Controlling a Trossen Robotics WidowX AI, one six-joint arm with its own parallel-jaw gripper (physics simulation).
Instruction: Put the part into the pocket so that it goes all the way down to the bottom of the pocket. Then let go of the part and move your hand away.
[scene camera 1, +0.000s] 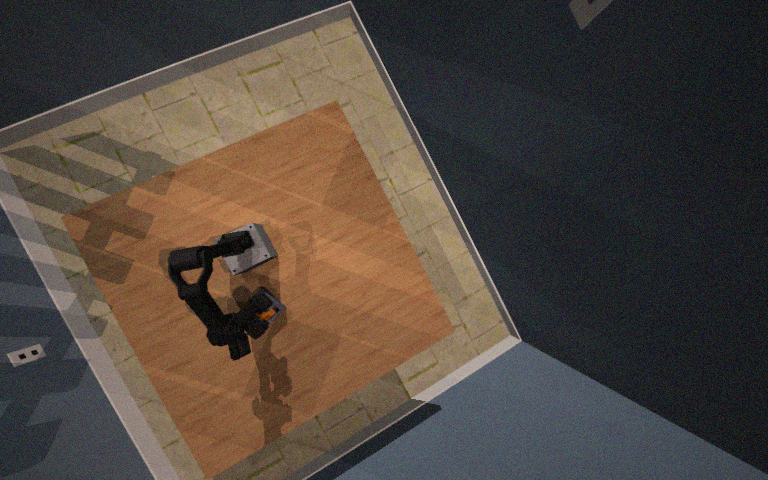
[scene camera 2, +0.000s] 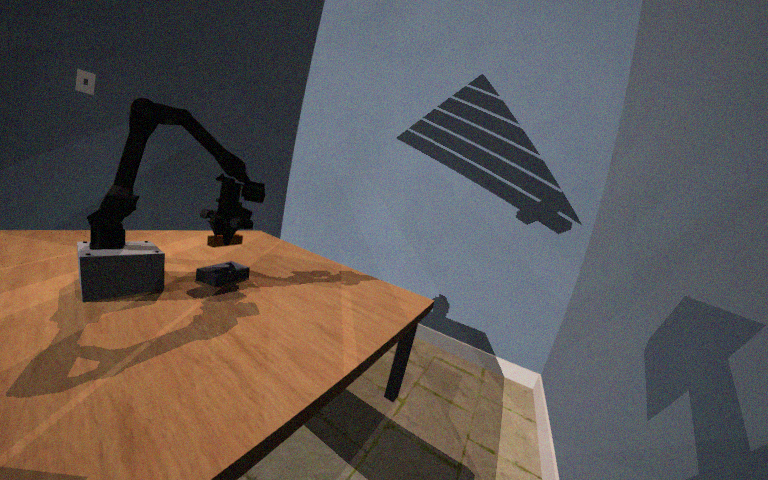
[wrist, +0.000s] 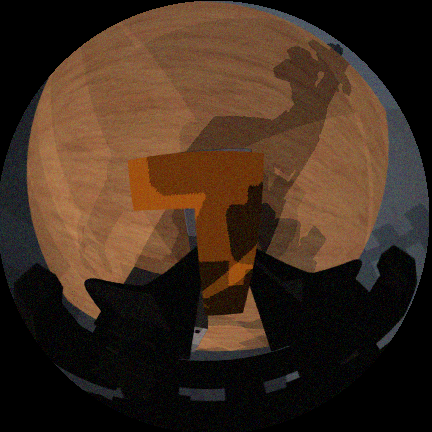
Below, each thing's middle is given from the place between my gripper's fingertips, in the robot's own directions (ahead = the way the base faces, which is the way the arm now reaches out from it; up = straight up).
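Labels:
Pocket block (scene camera 2: 216, 275): my hand is 10 mm short of it and 100 mm above it. Orange part (wrist: 224, 187): 10 mm ahead of my hand, 20 mm to the left of it, 10 mm above it.

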